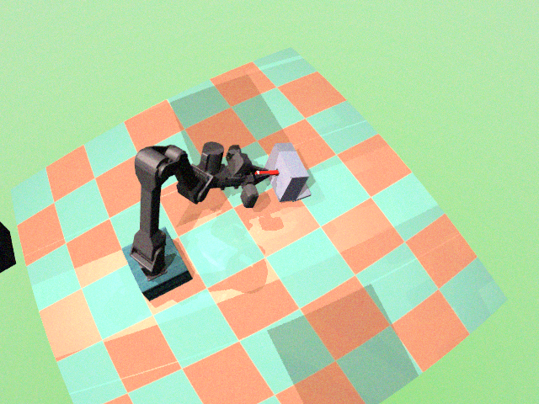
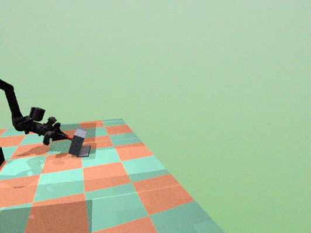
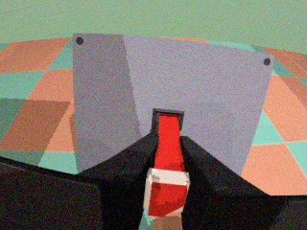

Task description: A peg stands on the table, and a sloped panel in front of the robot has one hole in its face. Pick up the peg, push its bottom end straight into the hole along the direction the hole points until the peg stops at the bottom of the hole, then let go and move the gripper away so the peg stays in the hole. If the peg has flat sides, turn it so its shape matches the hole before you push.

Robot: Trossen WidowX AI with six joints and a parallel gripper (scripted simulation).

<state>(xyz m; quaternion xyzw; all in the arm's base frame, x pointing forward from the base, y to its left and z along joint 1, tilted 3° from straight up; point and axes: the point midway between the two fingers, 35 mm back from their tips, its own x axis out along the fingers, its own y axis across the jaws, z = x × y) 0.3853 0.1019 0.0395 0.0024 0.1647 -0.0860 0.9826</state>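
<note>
Now: the grey sloped panel 5 cm ahead of my gripper tip, 2 cm below it and 1 cm to the right of it. Round my gripper tip: red peg 2 cm behind.
</note>
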